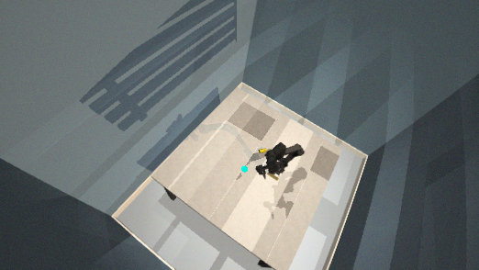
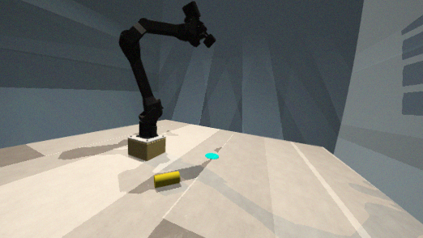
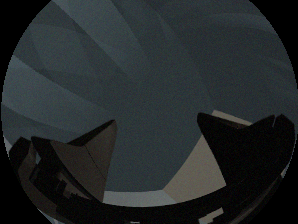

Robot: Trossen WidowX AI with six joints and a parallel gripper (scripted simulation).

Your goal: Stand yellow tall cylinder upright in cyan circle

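The yellow cylinder lies 62 cm below my gripper tip, 47 cm to the right of it and 17 cm ahead of it. Also, from my gripper tip: cyan circle: 63 cm below, 23 cm to the right, 21 cm ahead.
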